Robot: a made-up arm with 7 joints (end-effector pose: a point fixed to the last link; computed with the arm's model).
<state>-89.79 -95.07 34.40 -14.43 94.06 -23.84 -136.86</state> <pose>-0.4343 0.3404 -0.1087 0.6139 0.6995 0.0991 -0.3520</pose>
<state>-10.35 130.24 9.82 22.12 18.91 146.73 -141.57</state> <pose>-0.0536 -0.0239 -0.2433 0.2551 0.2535 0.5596 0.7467</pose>
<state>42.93 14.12 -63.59 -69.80 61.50 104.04 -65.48</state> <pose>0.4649 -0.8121 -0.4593 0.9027 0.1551 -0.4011 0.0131</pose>
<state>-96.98 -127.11 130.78 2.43 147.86 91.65 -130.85</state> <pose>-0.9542 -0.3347 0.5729 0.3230 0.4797 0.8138 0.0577</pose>
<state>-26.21 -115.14 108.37 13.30 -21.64 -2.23 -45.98</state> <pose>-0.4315 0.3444 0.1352 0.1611 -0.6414 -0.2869 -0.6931</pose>
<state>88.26 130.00 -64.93 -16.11 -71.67 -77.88 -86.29</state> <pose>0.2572 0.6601 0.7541 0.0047 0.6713 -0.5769 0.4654</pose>
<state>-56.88 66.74 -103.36 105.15 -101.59 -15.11 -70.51</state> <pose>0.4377 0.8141 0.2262 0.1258 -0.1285 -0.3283 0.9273</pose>
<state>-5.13 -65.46 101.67 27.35 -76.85 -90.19 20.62</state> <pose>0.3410 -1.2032 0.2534 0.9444 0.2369 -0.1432 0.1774</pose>
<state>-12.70 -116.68 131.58 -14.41 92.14 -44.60 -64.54</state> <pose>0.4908 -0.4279 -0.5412 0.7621 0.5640 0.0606 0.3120</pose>
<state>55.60 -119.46 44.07 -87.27 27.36 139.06 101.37</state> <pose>0.4235 -0.1885 0.2497 0.3014 0.0956 0.5593 -0.7663</pose>
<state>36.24 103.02 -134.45 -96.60 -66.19 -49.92 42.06</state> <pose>0.3685 -0.2344 0.2894 0.6218 0.2794 -0.3518 0.6415</pose>
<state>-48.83 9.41 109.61 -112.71 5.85 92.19 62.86</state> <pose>0.6337 -0.2061 -0.0568 0.1755 -0.7076 0.1450 -0.6689</pose>
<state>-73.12 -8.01 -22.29 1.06 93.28 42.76 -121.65</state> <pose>-0.7121 0.2143 -0.3073 0.1726 -0.4895 0.0817 -0.8508</pose>
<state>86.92 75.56 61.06 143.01 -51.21 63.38 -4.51</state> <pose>-1.0776 0.2525 -0.2820 0.1021 -0.6039 -0.7901 0.0254</pose>
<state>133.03 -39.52 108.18 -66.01 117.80 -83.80 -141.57</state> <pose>-0.1982 0.0834 -0.4885 0.7381 0.1502 0.4967 0.4313</pose>
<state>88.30 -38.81 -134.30 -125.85 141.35 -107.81 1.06</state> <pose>0.9742 0.7068 0.2229 0.5012 -0.4475 0.3465 0.6546</pose>
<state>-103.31 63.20 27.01 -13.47 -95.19 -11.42 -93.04</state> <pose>-0.2906 -0.7443 -0.7417 0.9403 0.2474 0.2043 -0.1140</pose>
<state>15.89 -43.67 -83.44 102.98 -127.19 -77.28 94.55</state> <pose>-0.0433 -0.5981 -0.0447 0.6565 0.0690 -0.5658 0.4940</pose>
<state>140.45 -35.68 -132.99 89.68 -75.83 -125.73 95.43</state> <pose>0.3564 0.3197 0.0908 0.0500 -0.2796 0.2216 -0.9328</pose>
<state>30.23 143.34 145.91 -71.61 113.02 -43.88 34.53</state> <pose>0.7069 0.1424 -0.2686 0.5615 0.5600 0.4144 0.4465</pose>
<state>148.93 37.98 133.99 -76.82 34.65 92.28 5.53</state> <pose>-0.9520 0.0076 0.2193 0.7379 -0.3692 -0.5594 -0.0793</pose>
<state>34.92 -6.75 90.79 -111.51 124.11 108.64 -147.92</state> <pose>-0.1162 0.2747 -0.0139 0.0510 -0.7459 -0.0478 -0.6624</pose>
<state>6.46 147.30 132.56 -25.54 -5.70 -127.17 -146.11</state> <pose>0.4105 0.0779 -0.3104 0.9621 0.1933 -0.0737 0.1779</pose>
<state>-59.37 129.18 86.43 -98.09 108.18 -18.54 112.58</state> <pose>0.1583 -0.3847 0.0379 0.3661 0.7933 -0.4689 0.1295</pose>
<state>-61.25 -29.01 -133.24 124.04 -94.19 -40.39 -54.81</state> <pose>-0.7560 0.4913 -0.3145 0.0545 -0.7605 -0.2194 -0.6087</pose>
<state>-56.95 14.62 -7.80 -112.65 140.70 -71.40 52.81</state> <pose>-0.0112 0.3941 0.0334 0.3619 -0.5695 0.2593 0.6909</pose>
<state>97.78 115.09 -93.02 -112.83 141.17 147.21 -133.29</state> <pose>-0.2197 0.6237 -0.3605 0.6468 0.7221 0.0339 0.2429</pose>
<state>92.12 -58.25 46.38 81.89 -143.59 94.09 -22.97</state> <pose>0.7246 1.0178 0.4392 0.4734 -0.8595 0.1180 0.1526</pose>
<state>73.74 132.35 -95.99 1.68 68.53 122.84 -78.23</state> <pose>-0.8072 0.3713 -0.4333 0.2329 0.5829 0.6128 0.4800</pose>
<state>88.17 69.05 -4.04 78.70 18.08 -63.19 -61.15</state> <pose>-0.0295 0.4498 -0.9207 0.6335 0.7174 0.0227 0.2890</pose>
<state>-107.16 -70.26 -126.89 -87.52 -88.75 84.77 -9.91</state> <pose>-0.0123 0.7610 0.2807 0.2267 -0.9444 0.1617 -0.1751</pose>
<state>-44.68 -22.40 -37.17 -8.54 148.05 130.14 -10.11</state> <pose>-0.0287 -0.3143 -1.0501 0.4086 0.7279 -0.4522 -0.3142</pose>
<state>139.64 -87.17 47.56 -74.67 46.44 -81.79 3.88</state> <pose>-0.7535 0.5810 -0.2094 0.0018 0.8186 0.5591 -0.1312</pose>
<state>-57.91 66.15 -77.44 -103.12 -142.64 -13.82 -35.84</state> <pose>-0.1418 -0.8276 0.3845 0.7092 -0.0352 0.6188 -0.3362</pose>
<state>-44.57 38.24 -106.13 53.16 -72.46 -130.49 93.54</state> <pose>-0.0864 0.1153 -0.2969 0.5158 0.0724 -0.7070 -0.4784</pose>
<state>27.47 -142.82 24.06 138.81 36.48 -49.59 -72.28</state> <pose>0.2867 -0.6173 1.0973 0.4396 -0.4014 -0.7460 0.2985</pose>
